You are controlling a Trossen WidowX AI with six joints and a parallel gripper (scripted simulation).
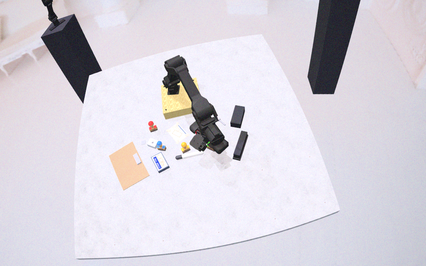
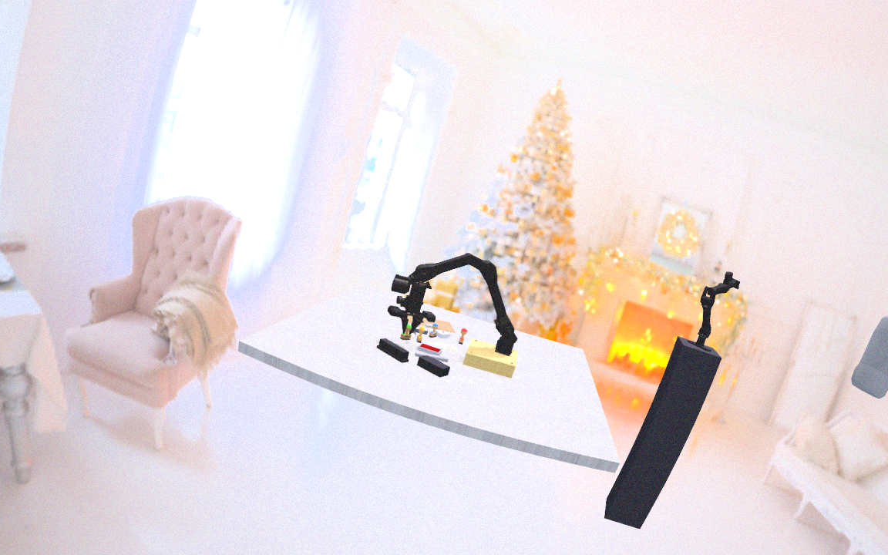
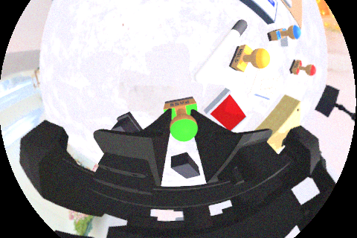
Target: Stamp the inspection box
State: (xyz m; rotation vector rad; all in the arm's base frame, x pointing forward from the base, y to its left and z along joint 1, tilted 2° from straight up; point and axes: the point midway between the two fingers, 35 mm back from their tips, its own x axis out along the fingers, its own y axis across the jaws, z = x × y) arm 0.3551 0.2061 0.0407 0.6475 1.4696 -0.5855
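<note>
The green-knobbed stamp is right at my gripper tip. The rest, counted from my gripper tip: orange-knobbed stamp: 10 mm behind, 120 mm to the right, 30 mm below; then marker: 20 mm ahead, 120 mm to the right, 40 mm below; then red ink pad: 90 mm behind, 50 mm to the right, 50 mm below.
</note>
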